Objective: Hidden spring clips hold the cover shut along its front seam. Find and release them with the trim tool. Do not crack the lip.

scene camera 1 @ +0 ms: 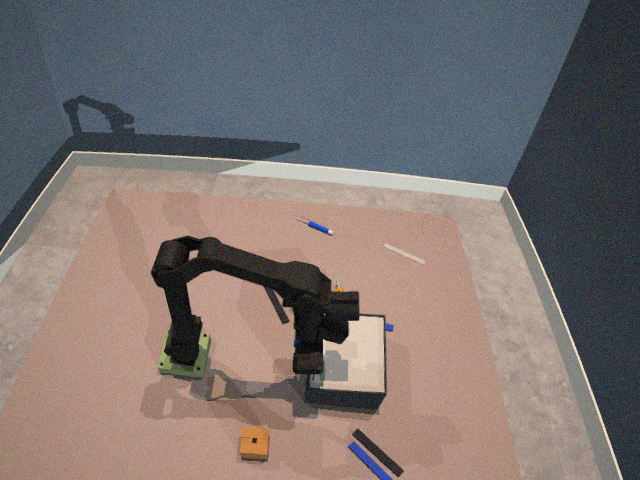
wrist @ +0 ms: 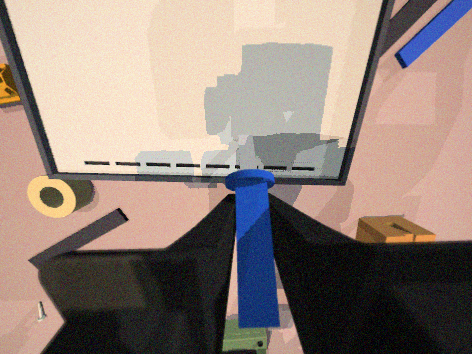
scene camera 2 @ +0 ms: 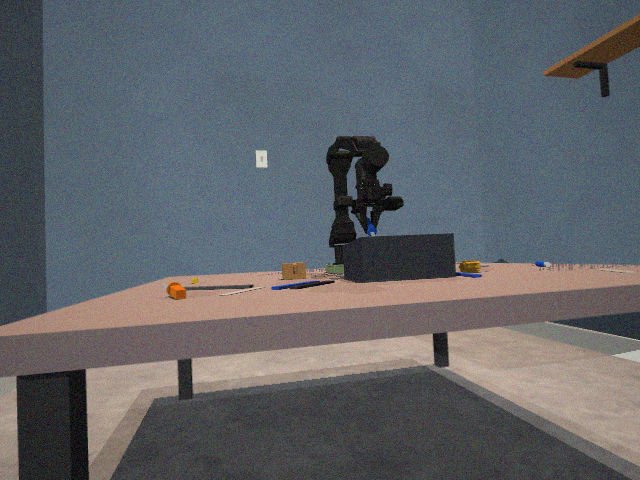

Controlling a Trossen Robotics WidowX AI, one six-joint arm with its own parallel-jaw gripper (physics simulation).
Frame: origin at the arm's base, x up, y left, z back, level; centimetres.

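Seen in the pictures: gripper, fingertip midpoint: [scene camera 1: 310, 352] [wrist: 248, 200] [scene camera 2: 370, 234]; arm's base, link origin: [scene camera 1: 184, 353] [scene camera 2: 343, 263].
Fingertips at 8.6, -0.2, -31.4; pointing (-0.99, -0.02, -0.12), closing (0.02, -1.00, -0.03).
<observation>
Pixels of each thing's top centre, then the offset from my fingertips to it, as dx, dy, dz.
- dark box, top centre: [wrist: 196, 28] [scene camera 1: 349, 348] [scene camera 2: 393, 237] -1.5, +2.9, -9.3
- orange block, top centre: [wrist: 405, 257] [scene camera 1: 254, 440] [scene camera 2: 293, 263] -7.1, -20.2, +10.6
- tape roll, top centre: [wrist: 51, 197] -9.1, +20.9, +3.4
- dark bar, top centre: [wrist: 76, 241] [scene camera 1: 275, 301] -11.1, +21.5, +10.5
- blue bar, top centre: [scene camera 2: 297, 283] [scene camera 1: 373, 466] -11.0, -22.9, -17.0
A dark box [scene camera 1: 345, 399] [scene camera 2: 403, 258] has a cream cover [scene camera 1: 361, 356] [wrist: 100, 100]. A row of short dark slots [wrist: 127, 164] runs along the cover's edge nearest the arm base. My gripper [scene camera 2: 370, 231] [wrist: 248, 200] is shut on the blue handle of the trim tool [scene camera 2: 371, 226] [wrist: 256, 250], just outside that edge. The tool's collar overlaps the box rim in the wrist view. Its pale blade crosses the slot row right of the middle, among shadows. I cannot tell whether the tip touches the cover or sits in a slot. No clips or cracks can be made out.
An orange block [scene camera 1: 254, 443] [scene camera 2: 293, 271] [wrist: 395, 232] stands to one side of the box. A tape roll [wrist: 33, 196] and a dark bar [scene camera 1: 277, 304] [wrist: 80, 237] lie near the slotted edge. A blue bar [scene camera 1: 369, 461] [wrist: 435, 32] lies beyond the box. The green arm base [scene camera 1: 204, 351] is behind.
</observation>
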